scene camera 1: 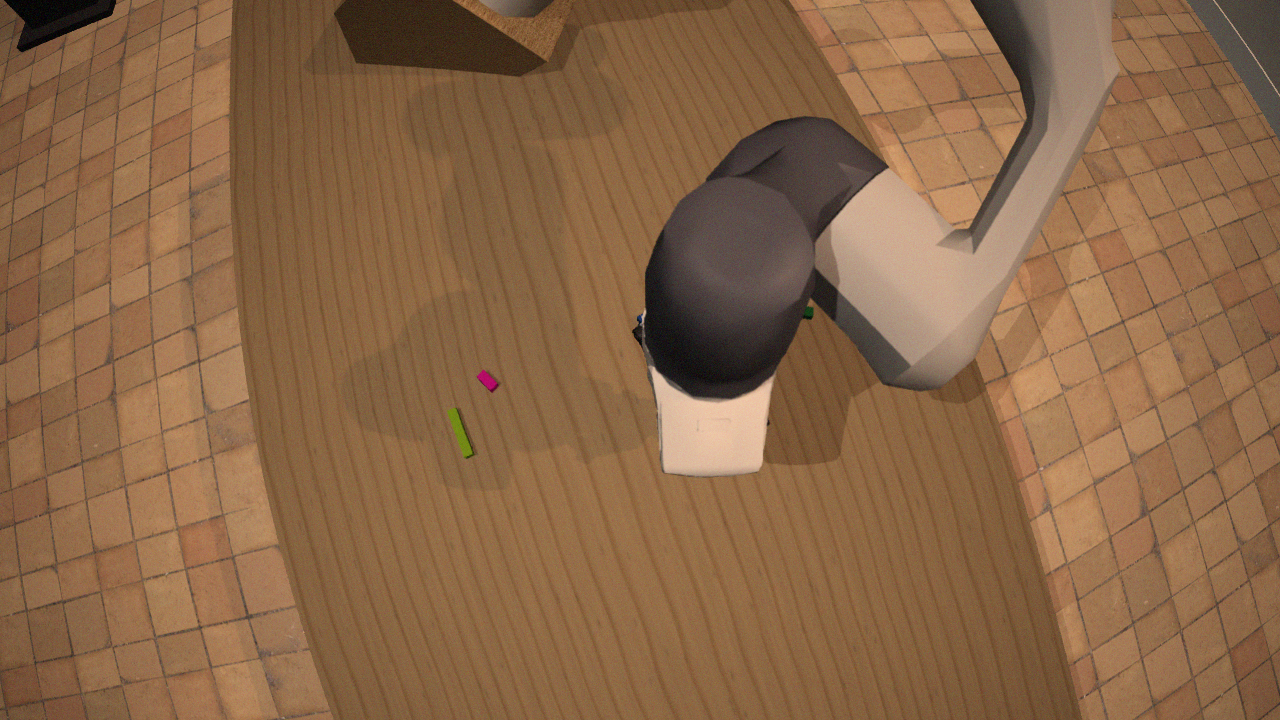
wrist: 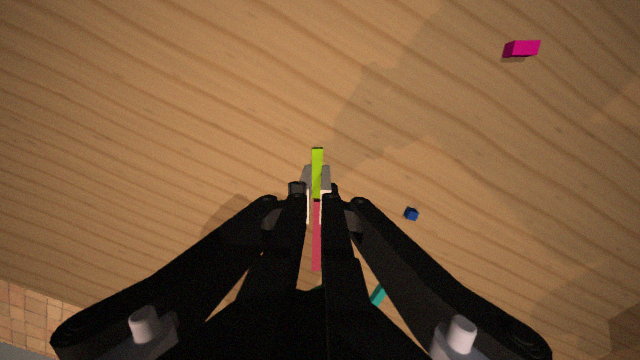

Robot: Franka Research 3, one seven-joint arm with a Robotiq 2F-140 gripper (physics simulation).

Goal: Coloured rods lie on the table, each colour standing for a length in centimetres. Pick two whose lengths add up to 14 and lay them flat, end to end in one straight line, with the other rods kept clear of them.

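Note:
My gripper [wrist: 316, 177] is shut on a lime rod [wrist: 317, 167], held flat between the fingertips. A pinkish-red rod [wrist: 316, 240] lies right behind it, roughly in line; a thin dark line shows between their ends, and I cannot tell if they touch. In the scene view the arm hides my fingers and both these rods. Another lime rod [scene camera 1: 460, 433] lies at the left, near a short magenta rod [scene camera 1: 487, 381] [wrist: 524, 48]. A small blue piece [scene camera 1: 640, 318] [wrist: 411, 213] and a partly hidden teal rod [wrist: 378, 295] lie to the right in the wrist view.
A dark green rod [scene camera 1: 808, 313] shows partly beside the arm [scene camera 1: 904, 277]. A brown wooden block-like object [scene camera 1: 438, 40] stands at the top of the wooden table [scene camera 1: 537, 582]. The tiled floor [scene camera 1: 116, 447] lies beyond the table's edges.

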